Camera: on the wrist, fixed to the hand. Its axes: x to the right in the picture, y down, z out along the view.
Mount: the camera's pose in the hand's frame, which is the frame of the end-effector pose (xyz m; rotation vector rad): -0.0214 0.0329 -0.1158 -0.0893 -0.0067 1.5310
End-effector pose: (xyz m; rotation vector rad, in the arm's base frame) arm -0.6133 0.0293 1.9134 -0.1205 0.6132 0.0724
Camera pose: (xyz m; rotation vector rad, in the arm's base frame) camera -0.7001 0.0457 1.8288 0.2896 0.5748 1.5773
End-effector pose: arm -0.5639 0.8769 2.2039 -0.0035 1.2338 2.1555
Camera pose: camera -0.5994 0.7646 2.1712 -0.8196 -0.7967 -2.1768
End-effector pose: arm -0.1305 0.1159 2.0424 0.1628 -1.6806 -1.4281
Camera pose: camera -0.0245 0.0556 2.0508 -0.9779 -1.1320 -0.2928
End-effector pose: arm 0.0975 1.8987 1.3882 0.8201 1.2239 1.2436
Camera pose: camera -0.0199 1.8665 1.3998 1.7909 0.3342 2.4122
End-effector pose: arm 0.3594 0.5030 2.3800 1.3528 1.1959 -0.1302
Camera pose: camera 0.3055 0.5923 2.4438 1.8259 -0.0784 0.9785
